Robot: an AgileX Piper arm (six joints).
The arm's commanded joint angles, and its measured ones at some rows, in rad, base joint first. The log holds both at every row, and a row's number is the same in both.
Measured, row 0:
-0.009, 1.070, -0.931, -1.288, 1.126, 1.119
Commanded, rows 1 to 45:
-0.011, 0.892, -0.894, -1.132, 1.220, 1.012
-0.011, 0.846, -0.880, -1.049, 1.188, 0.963
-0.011, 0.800, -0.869, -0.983, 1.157, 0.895
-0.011, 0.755, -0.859, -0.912, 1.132, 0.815
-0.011, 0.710, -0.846, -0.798, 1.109, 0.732
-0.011, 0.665, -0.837, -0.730, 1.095, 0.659
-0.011, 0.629, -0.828, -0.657, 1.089, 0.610
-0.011, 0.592, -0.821, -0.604, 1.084, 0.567
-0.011, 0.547, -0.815, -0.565, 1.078, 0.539
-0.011, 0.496, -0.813, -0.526, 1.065, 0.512
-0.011, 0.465, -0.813, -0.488, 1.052, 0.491
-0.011, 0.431, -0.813, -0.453, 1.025, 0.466
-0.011, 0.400, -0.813, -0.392, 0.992, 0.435
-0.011, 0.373, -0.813, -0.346, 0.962, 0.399
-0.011, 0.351, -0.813, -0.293, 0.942, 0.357
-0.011, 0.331, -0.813, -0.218, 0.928, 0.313
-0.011, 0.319, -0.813, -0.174, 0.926, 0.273
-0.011, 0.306, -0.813, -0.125, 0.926, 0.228
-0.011, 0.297, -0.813, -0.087, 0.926, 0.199
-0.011, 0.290, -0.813, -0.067, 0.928, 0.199
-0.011, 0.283, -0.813, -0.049, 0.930, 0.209
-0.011, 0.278, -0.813, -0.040, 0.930, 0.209
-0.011, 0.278, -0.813, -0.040, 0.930, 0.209
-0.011, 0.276, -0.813, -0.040, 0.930, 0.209
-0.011, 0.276, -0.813, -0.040, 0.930, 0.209
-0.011, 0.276, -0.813, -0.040, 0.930, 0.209
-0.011, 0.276, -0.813, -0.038, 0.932, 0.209
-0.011, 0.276, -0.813, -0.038, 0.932, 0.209
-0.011, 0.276, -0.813, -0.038, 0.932, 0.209
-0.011, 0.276, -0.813, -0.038, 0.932, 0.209
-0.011, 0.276, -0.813, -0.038, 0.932, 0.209
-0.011, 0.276, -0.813, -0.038, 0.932, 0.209
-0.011, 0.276, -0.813, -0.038, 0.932, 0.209
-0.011, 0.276, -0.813, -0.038, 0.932, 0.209
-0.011, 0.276, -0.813, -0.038, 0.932, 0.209
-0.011, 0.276, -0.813, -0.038, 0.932, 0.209
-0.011, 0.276, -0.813, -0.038, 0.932, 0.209
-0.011, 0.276, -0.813, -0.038, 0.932, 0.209
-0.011, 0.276, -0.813, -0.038, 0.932, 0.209
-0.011, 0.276, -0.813, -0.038, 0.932, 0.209
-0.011, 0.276, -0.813, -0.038, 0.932, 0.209
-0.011, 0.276, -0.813, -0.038, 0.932, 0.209
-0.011, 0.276, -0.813, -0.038, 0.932, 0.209
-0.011, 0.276, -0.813, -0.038, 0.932, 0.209
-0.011, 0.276, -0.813, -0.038, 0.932, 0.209
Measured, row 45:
-0.009, 0.281, -0.818, -0.034, 0.932, 0.218
